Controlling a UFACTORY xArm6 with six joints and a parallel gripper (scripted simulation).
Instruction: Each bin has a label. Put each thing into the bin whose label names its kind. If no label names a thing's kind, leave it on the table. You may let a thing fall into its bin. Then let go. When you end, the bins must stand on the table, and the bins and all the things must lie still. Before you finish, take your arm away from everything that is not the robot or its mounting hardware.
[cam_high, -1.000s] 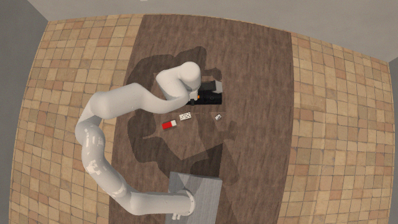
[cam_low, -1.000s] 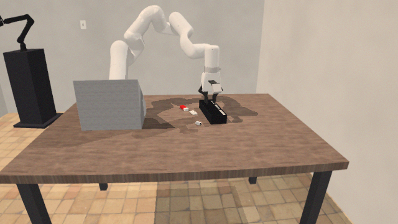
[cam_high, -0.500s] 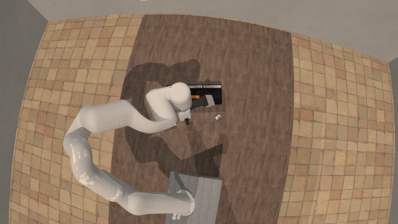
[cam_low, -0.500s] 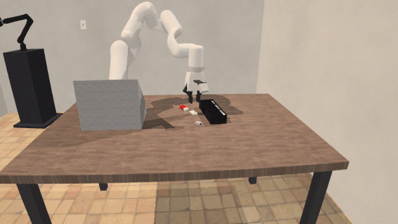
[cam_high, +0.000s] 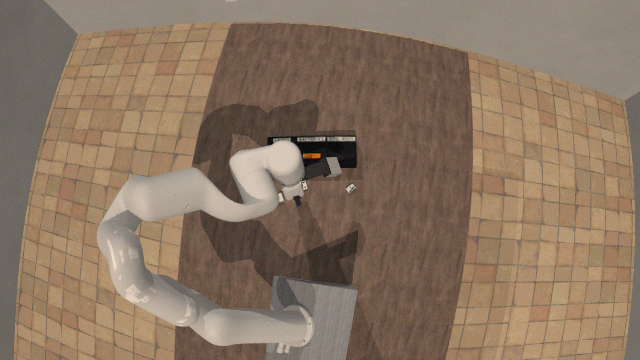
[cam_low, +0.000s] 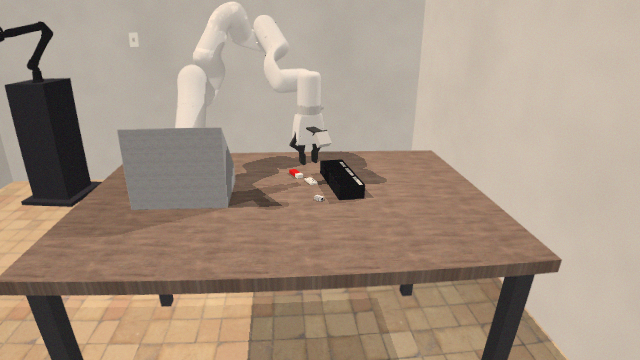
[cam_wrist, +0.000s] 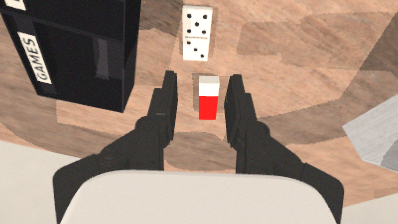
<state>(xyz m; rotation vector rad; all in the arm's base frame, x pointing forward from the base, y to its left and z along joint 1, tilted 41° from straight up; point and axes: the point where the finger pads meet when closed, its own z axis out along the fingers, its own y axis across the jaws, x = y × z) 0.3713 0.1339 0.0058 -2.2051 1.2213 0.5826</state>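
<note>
Now: the white domino 80 mm below my hand and 10 mm ahead of it. Round my hand: black nut: 120 mm ahead, 100 mm to the right, 80 mm below; then orange battery: 100 mm ahead, 80 mm below, 20 mm to the right; then eraser: 80 mm below, 50 mm to the left, 40 mm behind.
</note>
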